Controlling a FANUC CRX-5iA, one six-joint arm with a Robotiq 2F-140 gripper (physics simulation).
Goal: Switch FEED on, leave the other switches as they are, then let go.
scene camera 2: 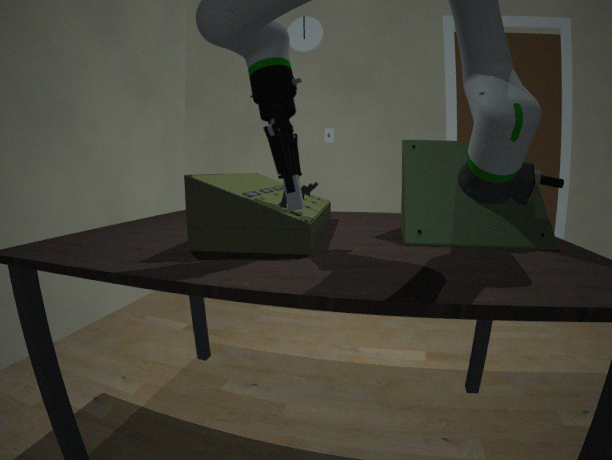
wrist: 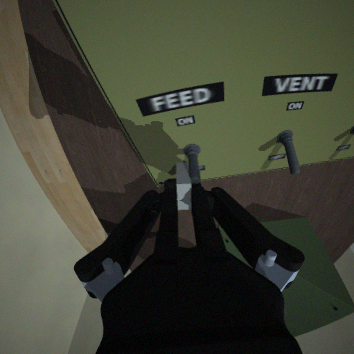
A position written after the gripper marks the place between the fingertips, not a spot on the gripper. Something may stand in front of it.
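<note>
You've got the gripper in the picture here point(scene camera 2: 296, 209), and the gripper is there in the wrist view point(wrist: 181, 172) too.
</note>
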